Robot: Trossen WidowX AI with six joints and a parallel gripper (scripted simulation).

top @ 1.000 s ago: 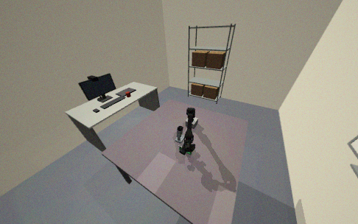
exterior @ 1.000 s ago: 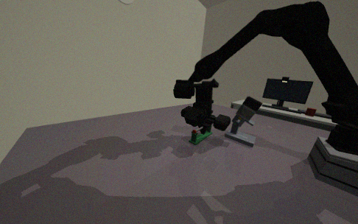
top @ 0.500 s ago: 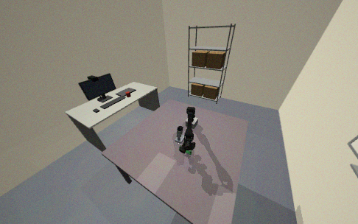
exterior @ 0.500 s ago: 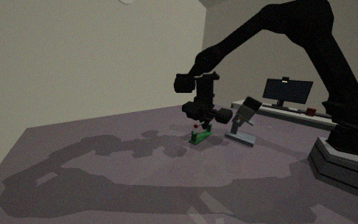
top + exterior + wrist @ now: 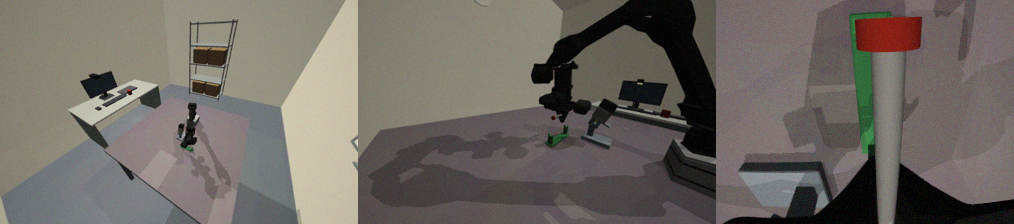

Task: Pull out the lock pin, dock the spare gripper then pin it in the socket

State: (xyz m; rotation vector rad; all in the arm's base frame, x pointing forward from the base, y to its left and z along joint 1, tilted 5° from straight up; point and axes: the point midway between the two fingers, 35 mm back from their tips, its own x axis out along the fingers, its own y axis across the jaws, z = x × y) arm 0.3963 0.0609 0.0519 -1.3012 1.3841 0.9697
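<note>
Now: the green cradle 1 cm to the left of my gripper tip and 5 cm below it. From my gripper tip the other things lie so: mount: 12 cm behind, 10 cm to the right, 2 cm below; then spare gripper: 13 cm behind, 10 cm to the right, 5 cm above.
</note>
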